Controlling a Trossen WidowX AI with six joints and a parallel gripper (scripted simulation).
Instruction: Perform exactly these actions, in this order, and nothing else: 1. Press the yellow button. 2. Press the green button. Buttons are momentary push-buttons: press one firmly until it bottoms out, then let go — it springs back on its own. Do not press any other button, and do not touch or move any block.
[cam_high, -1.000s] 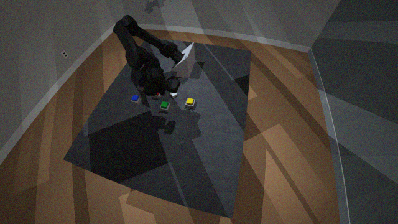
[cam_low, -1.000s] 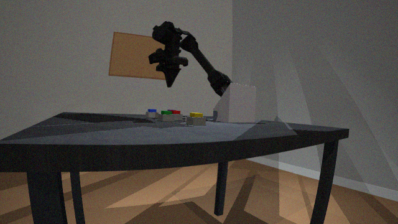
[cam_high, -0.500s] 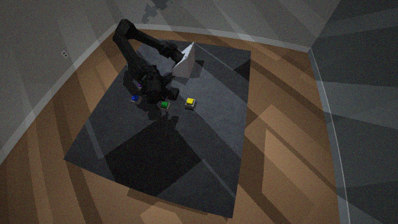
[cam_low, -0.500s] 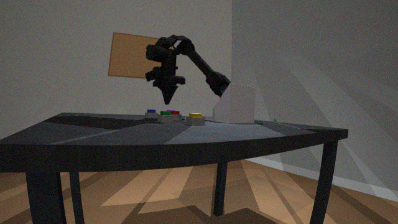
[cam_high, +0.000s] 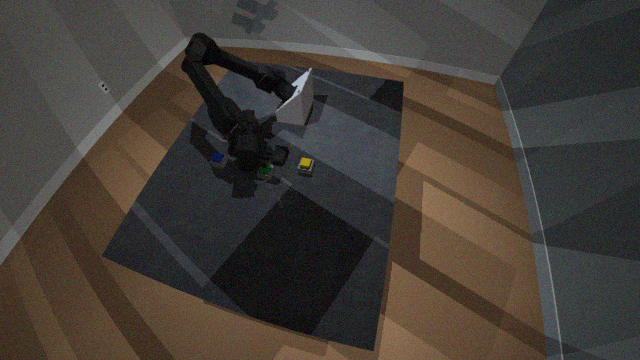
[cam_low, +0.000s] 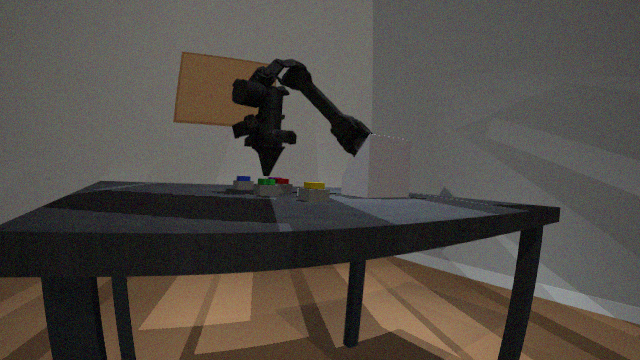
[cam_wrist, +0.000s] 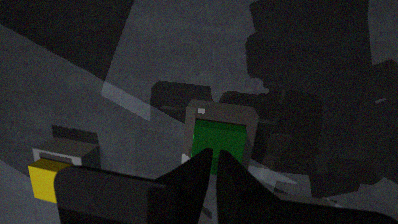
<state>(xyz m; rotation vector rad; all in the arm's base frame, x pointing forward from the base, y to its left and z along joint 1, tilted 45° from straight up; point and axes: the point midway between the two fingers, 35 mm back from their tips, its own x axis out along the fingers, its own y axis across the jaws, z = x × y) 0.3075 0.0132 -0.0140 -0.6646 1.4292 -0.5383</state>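
The yellow button lies 13 cm to the left of my gripper tip, 6 cm behind it and 1 cm below it. From my gripper tip the other things lie so: red button 9 cm to the right, 7 cm behind, 1 cm below; white block 10 cm behind, 4 cm below, 1 cm to the left; green button 1 cm below.
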